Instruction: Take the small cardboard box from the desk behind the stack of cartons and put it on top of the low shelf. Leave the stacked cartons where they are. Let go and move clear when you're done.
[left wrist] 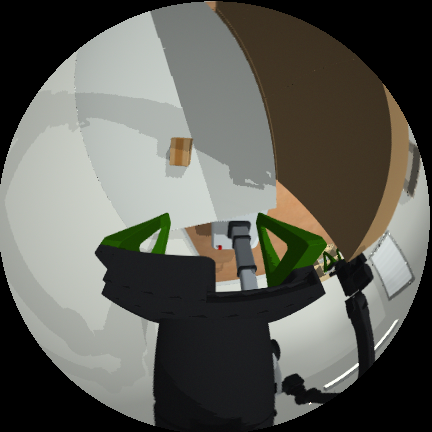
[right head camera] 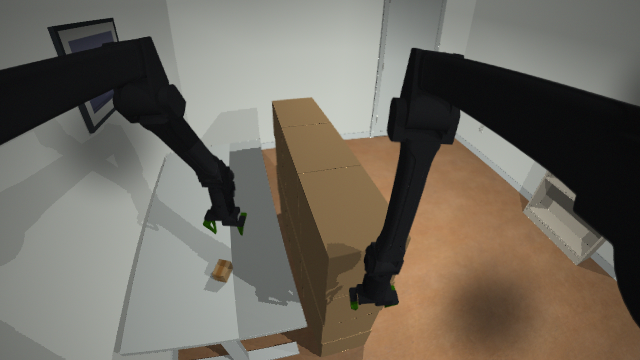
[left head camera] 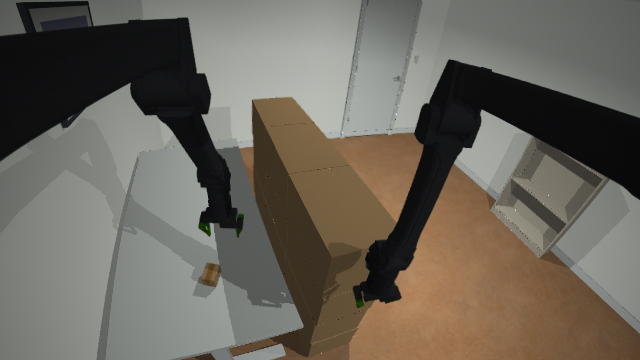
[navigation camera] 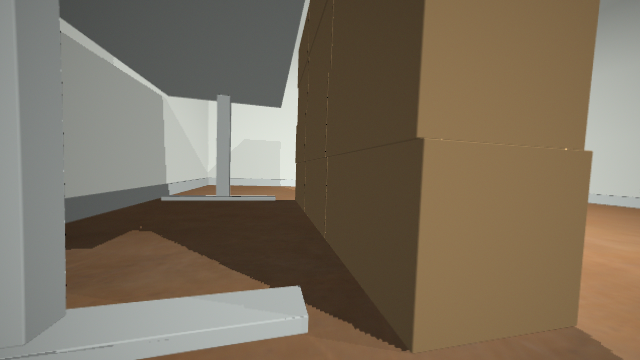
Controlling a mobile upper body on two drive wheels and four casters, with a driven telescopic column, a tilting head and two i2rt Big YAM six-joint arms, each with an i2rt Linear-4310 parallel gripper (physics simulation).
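Frame: origin at the left arm's base, x ahead, y left, z up, level; metres.
Seen in the pictures: left gripper, between the fingertips: (left wrist: 212, 217) (right head camera: 228, 233) (left head camera: 224, 236); right gripper, between the fingertips: (left wrist: 330, 249) (right head camera: 369, 307) (left head camera: 371, 304).
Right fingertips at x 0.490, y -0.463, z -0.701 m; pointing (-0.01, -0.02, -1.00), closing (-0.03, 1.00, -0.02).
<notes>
Pixels of each thing's middle, then the offset from my right fingertips to it. "pt": a spot on its surface instead. Level surfaces: height alone.
- small cardboard box, middle of its body: (left wrist: 180, 150) (left head camera: 211, 274) (right head camera: 222, 270) 0.264 m ahead, 0.580 m left, 0.210 m down
- white desk, height of its surface: 0.235 m down
- desk leg, a spot on its surface: (navigation camera: 40, 175) pt 0.077 m ahead, 0.565 m left, 0.746 m down
- brown floor, height of its surface: 0.955 m down
A small cardboard box (left head camera: 211, 274) (right head camera: 222, 270) (left wrist: 180, 151) lies on the white desk (left head camera: 150, 310) (right head camera: 170, 310) (left wrist: 125, 165). The stacked cartons (left head camera: 325, 200) (right head camera: 345, 205) (left wrist: 325, 110) (navigation camera: 500, 225) form a long wall along the desk's right side. The low shelf (left head camera: 539, 224) (right head camera: 580, 256) stands against the right wall, partly hidden by my right arm. My left gripper (left head camera: 221, 233) (right head camera: 226, 231) (left wrist: 212, 217) is open and empty above the desk, beyond the small box in the head views. My right gripper (left head camera: 376, 302) (right head camera: 371, 305) is open at the near end of the cartons.
A desk leg (navigation camera: 40, 175) and its foot (navigation camera: 200, 315) stand left of the cartons' near end. The brown floor (left head camera: 450, 280) (right head camera: 450, 225) lies between cartons and shelf. A grey door (left head camera: 382, 70) is in the far wall. A framed picture (right head camera: 85, 47) hangs on the left wall.
</notes>
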